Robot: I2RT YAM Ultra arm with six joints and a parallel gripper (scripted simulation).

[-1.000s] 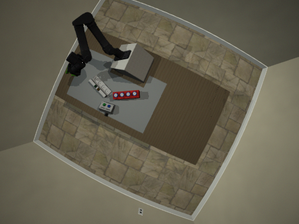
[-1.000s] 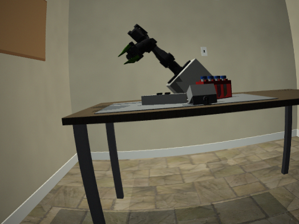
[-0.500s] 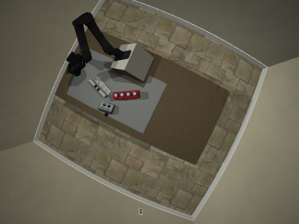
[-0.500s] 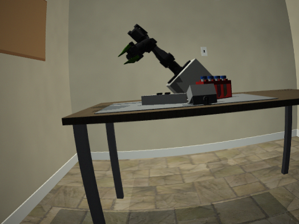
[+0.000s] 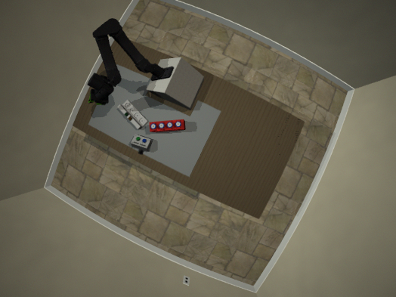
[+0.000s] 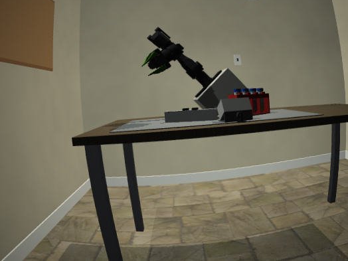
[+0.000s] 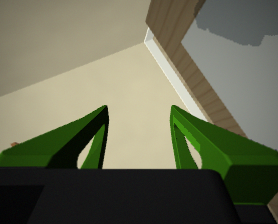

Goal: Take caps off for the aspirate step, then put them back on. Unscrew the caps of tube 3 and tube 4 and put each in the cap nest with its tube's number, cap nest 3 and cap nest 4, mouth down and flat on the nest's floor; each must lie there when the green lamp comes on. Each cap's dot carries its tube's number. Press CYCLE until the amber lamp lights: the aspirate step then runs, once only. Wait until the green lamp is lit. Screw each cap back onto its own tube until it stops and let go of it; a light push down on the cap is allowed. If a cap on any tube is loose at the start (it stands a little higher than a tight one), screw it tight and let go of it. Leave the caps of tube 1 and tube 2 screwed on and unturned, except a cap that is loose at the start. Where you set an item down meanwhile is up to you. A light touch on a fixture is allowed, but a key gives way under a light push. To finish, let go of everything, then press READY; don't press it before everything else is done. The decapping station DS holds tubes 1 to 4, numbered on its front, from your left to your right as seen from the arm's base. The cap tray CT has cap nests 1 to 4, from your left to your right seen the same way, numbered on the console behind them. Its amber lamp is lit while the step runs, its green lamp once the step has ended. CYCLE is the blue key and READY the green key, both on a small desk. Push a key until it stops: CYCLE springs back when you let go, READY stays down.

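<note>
Now: hand 38 cm to the right of the cap 4, 11 cm above it and 3 cm short of it. Round my hand: blue key: 33 cm to the left, 16 cm below, 14 cm ahead; then cap 3: 42 cm to the left, 11 cm below, 1 cm ahead; then green key: 28 cm to the left, 16 cm below, 14 cm ahead.
</note>
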